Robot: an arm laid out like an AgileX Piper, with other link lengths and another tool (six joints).
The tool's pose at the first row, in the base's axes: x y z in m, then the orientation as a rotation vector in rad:
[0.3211, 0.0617, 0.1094, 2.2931, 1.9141, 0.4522]
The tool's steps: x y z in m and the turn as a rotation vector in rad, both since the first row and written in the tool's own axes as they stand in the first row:
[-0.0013, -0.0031, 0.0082, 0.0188, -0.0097, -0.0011]
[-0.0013, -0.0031, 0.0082, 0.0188, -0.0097, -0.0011]
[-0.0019, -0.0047, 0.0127, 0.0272, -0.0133, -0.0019]
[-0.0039, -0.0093, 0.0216, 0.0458, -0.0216, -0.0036]
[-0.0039, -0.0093, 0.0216, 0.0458, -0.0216, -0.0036]
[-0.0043, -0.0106, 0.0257, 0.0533, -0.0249, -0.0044]
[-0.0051, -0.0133, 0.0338, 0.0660, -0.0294, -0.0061]
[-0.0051, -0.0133, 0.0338, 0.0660, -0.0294, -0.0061]
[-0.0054, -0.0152, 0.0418, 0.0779, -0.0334, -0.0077]
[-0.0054, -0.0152, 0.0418, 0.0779, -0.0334, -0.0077]
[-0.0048, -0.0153, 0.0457, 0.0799, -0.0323, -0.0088]
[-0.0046, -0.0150, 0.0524, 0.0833, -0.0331, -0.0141]
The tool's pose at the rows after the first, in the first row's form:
[0.3205, 0.0618, 0.1006, 2.3013, 1.9232, 0.4240]
[0.3205, 0.0618, 0.1006, 2.3013, 1.9232, 0.4240]
[0.3202, 0.0620, 0.0958, 2.3048, 1.9279, 0.4122]
[0.3183, 0.0618, 0.0857, 2.3123, 1.9380, 0.3855]
[0.3183, 0.0618, 0.0857, 2.3123, 1.9380, 0.3855]
[0.3182, 0.0621, 0.0814, 2.3152, 1.9422, 0.3748]
[0.3180, 0.0626, 0.0729, 2.3198, 1.9501, 0.3578]
[0.3180, 0.0626, 0.0729, 2.3198, 1.9501, 0.3578]
[0.3186, 0.0634, 0.0647, 2.3242, 1.9576, 0.3421]
[0.3186, 0.0634, 0.0647, 2.3242, 1.9576, 0.3421]
[0.3198, 0.0644, 0.0611, 2.3244, 1.9606, 0.3415]
[0.3221, 0.0652, 0.0548, 2.3205, 1.9680, 0.3369]

